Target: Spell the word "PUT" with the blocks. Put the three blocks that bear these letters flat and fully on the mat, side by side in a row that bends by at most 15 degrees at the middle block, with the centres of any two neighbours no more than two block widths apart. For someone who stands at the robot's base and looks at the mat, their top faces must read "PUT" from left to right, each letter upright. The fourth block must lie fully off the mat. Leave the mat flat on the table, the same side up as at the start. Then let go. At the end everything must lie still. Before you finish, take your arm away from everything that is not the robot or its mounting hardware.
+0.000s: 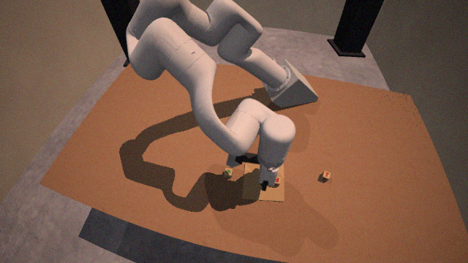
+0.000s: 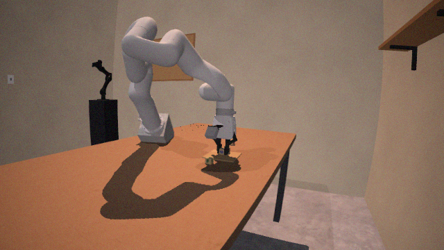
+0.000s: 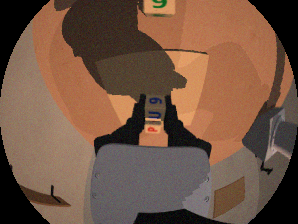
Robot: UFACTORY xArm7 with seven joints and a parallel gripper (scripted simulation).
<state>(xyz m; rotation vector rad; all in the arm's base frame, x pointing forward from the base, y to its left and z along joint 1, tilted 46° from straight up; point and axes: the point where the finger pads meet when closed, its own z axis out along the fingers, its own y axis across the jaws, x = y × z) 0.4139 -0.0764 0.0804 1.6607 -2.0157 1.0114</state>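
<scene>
Right now the tan mat is 3 cm below my hand. Also, from my hand: T block (22 cm to the left, 2 cm below, 1 cm ahead); then P block (4 cm to the left, 1 cm below, 1 cm ahead).
</scene>
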